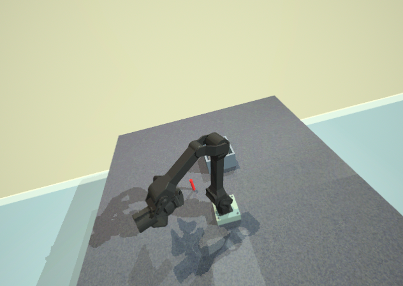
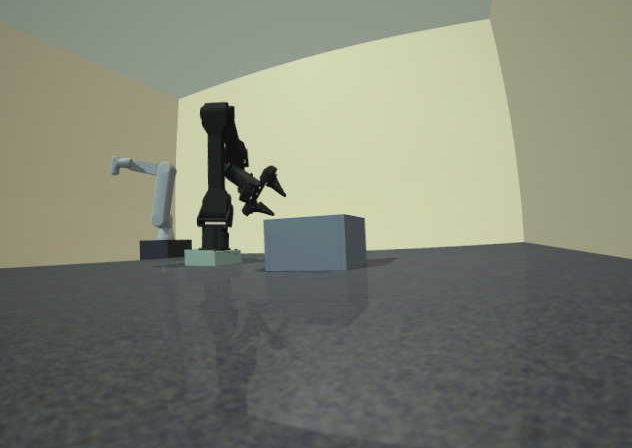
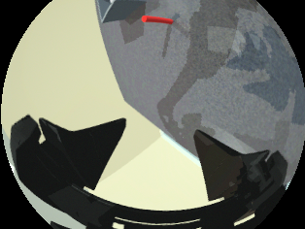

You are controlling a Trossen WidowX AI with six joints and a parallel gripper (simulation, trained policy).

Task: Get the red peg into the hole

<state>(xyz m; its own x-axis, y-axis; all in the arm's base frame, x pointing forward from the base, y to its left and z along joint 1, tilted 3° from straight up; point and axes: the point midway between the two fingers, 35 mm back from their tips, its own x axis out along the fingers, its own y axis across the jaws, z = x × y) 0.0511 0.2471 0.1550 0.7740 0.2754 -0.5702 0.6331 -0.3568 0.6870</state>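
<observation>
The red peg lies 90 mm ahead of my gripper tip, 150 mm to the right of it and 130 mm below it. From my gripper tip the other things lie so: grey box 230 mm ahead, 350 mm to the right, 140 mm below; plate 230 mm ahead, 350 mm to the right, 120 mm below.
</observation>
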